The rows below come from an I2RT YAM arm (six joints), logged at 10 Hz.
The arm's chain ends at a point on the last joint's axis. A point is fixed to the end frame.
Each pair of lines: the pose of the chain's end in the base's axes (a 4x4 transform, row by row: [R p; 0 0 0 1], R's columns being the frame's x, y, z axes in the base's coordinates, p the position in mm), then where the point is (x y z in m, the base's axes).
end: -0.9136 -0.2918 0.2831 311.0; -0.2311 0.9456 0.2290 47.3; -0.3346 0.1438 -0.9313 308.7; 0 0 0 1
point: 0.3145 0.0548 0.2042
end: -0.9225 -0.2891 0.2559 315.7; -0.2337 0.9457 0.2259 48.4; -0.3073 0.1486 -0.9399 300.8; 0 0 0 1
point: 0.3162 0.0555 0.1963
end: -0.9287 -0.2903 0.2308 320.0; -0.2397 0.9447 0.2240 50.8; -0.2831 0.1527 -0.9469 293.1; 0 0 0 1
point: 0.3178 0.0575 0.1885
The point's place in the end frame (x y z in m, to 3 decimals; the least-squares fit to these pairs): 0.030 -0.009 0.100
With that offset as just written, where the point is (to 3 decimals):
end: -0.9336 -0.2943 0.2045 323.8; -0.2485 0.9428 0.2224 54.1; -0.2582 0.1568 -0.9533 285.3; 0 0 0 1
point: 0.319 0.060 0.181
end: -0.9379 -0.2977 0.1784 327.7; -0.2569 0.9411 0.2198 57.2; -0.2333 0.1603 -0.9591 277.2; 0 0 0 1
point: 0.320 0.063 0.173
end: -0.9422 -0.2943 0.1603 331.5; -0.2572 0.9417 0.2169 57.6; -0.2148 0.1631 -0.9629 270.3; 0 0 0 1
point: 0.322 0.063 0.166
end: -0.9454 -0.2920 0.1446 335.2; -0.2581 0.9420 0.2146 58.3; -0.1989 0.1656 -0.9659 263.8; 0 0 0 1
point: 0.324 0.064 0.160
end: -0.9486 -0.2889 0.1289 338.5; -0.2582 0.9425 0.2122 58.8; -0.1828 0.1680 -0.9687 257.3; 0 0 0 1
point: 0.326 0.064 0.153
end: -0.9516 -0.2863 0.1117 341.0; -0.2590 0.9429 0.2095 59.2; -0.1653 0.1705 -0.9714 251.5; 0 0 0 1
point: 0.326 0.064 0.148
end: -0.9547 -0.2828 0.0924 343.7; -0.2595 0.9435 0.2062 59.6; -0.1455 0.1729 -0.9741 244.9; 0 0 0 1
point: 0.327 0.064 0.142
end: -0.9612 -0.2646 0.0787 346.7; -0.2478 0.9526 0.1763 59.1; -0.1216 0.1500 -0.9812 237.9; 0 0 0 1
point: 0.328 0.061 0.135
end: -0.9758 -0.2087 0.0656 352.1; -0.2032 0.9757 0.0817 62.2; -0.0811 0.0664 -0.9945 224.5; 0 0 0 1
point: 0.331 0.055 0.122
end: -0.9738 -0.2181 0.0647 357.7; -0.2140 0.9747 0.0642 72.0; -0.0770 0.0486 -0.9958 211.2; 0 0 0 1
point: 0.337 0.063 0.109
